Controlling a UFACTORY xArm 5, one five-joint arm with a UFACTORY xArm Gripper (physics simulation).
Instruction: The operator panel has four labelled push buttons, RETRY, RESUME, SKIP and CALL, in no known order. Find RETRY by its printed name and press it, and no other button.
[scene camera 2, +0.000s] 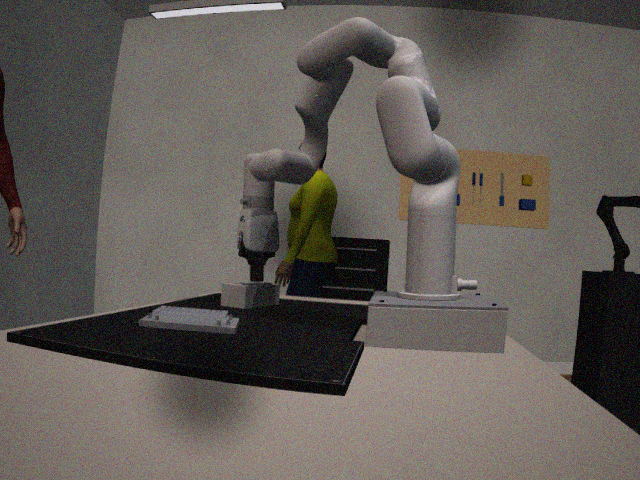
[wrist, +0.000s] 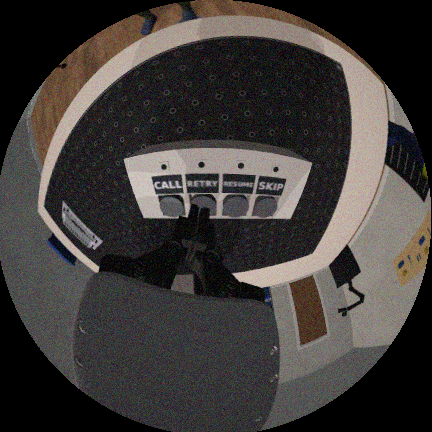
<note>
I see my gripper (scene camera 2: 256, 281), a light grey slotted block (scene camera 2: 168, 313) and an operator panel (wrist: 219, 167).
My gripper is seen too in the wrist view (wrist: 195, 217).
</note>
